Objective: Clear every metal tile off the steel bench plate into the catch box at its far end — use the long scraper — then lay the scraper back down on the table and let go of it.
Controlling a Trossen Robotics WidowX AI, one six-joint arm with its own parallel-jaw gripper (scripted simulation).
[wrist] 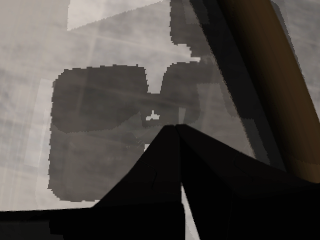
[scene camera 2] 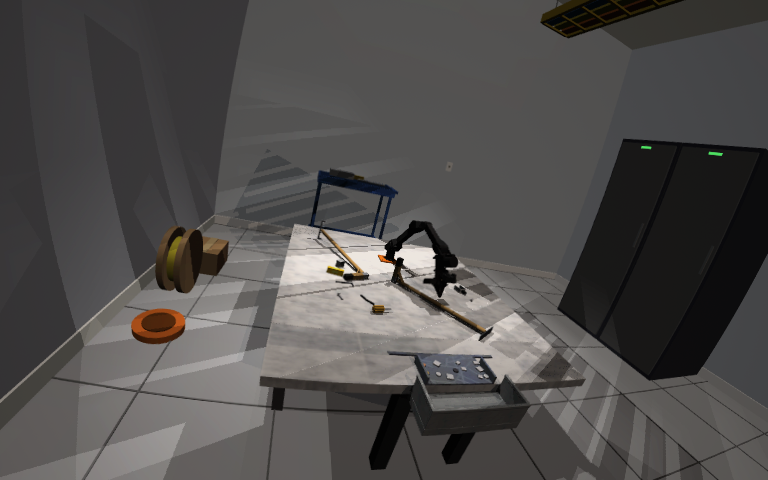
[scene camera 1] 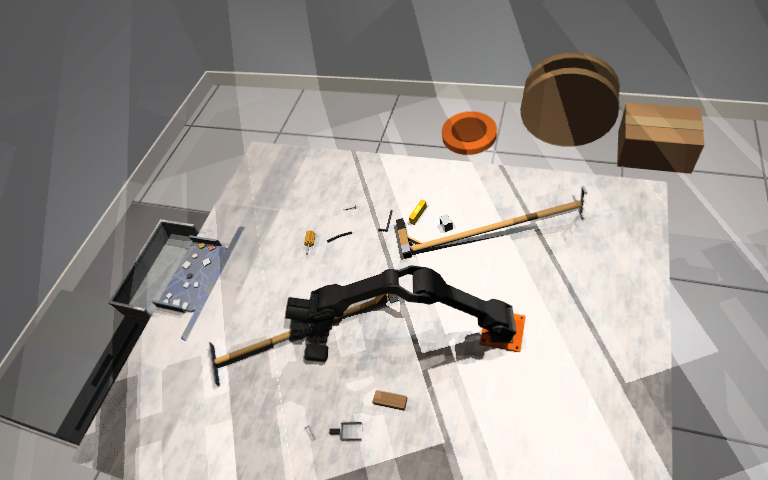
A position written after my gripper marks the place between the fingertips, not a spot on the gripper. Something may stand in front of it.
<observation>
My gripper [scene camera 1: 313,340] is shut, with nothing in its grasp. I also see a long scraper [scene camera 1: 215,361].
The long scraper also shows in scene camera 2 [scene camera 2: 397,275]. My gripper is seen too in the wrist view [wrist: 174,135].
</observation>
